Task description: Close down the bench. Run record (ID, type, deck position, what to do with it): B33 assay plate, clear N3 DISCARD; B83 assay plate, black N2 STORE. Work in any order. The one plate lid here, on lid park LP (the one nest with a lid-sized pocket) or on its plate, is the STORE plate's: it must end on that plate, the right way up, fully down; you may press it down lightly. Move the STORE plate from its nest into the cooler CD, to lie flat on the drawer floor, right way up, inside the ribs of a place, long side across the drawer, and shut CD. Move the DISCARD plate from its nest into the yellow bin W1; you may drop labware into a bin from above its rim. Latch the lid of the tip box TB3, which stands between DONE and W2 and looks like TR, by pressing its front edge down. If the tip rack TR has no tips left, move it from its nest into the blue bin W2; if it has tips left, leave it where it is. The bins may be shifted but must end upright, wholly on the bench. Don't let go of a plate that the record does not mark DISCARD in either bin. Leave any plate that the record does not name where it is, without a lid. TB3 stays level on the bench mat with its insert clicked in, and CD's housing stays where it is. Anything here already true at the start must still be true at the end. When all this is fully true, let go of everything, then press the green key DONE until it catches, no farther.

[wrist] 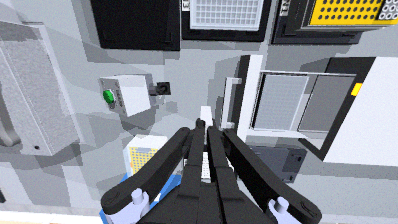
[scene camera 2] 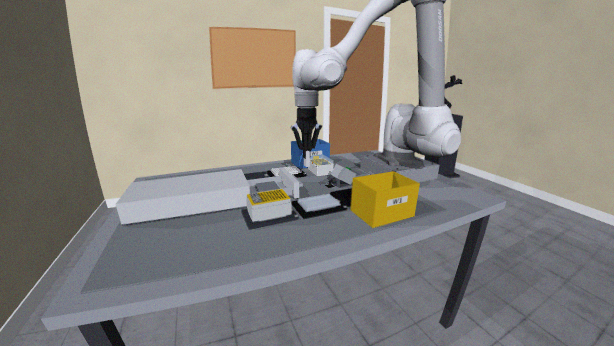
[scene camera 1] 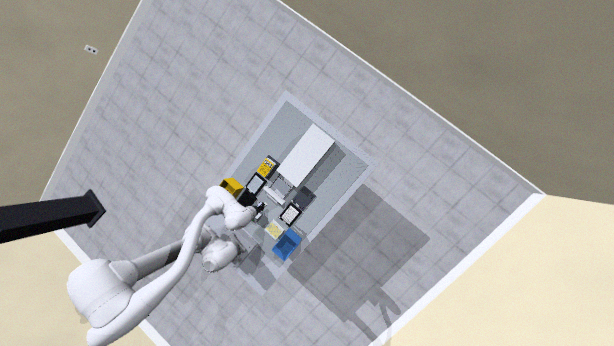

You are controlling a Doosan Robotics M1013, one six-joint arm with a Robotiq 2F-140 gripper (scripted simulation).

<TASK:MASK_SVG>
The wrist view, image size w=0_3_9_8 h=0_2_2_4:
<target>my gripper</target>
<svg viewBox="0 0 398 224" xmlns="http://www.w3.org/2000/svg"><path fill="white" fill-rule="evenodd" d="M100 200L108 224L319 224L322 219L320 209L303 195L282 182L233 130L218 130L215 119L212 118L210 106L201 106L201 118L197 118L195 129L190 130L188 127L180 128L134 175L108 190ZM228 160L258 206L239 189L232 167L229 167ZM191 145L180 185L174 187L150 210L150 205L156 199ZM204 142L207 142L206 149L211 183L201 181Z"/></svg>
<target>cooler CD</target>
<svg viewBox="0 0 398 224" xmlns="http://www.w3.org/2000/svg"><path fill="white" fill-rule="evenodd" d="M226 77L220 126L221 128L230 128L244 142L246 135L299 138L298 141L322 162L398 166L398 58L330 57L325 72L316 73L260 70L263 55L241 55L238 77ZM236 84L231 122L227 122L232 84ZM263 74L302 75L309 77L290 132L254 130L252 128Z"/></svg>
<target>tip box TB3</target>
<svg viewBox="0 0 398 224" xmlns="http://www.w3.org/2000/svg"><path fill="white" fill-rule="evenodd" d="M167 137L137 134L123 149L128 178L134 175L168 141Z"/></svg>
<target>see-through plate lid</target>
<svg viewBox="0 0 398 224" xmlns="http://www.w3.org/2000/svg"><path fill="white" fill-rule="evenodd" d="M265 74L253 129L290 132L309 77Z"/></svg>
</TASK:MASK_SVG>
